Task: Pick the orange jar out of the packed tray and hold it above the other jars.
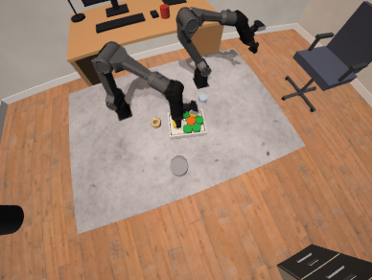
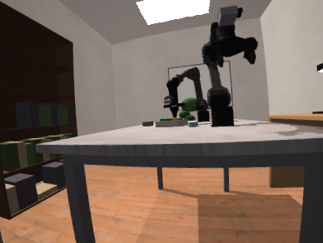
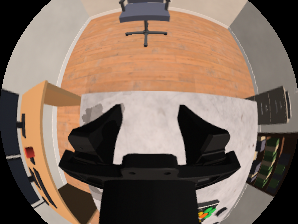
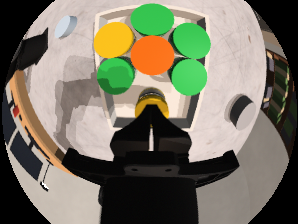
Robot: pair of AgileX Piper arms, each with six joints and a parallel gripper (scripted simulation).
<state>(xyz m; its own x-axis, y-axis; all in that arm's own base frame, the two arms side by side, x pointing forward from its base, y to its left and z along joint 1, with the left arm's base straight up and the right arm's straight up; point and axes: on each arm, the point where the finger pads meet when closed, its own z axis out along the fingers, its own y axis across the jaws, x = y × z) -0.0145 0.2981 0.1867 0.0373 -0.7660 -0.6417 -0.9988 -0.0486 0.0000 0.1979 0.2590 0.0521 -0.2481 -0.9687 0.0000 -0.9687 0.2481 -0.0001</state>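
Observation:
My right hand is 60 mm to the right of the orange jar, 30 mm above it and 20 mm short of it. The rest, counted from my right hand: tan ring 100 mm to the right, 60 mm behind, 40 mm below; grey disc 210 mm ahead, 90 mm to the right, 40 mm below; cream tray 40 mm to the left, 40 mm below, 10 mm ahead.

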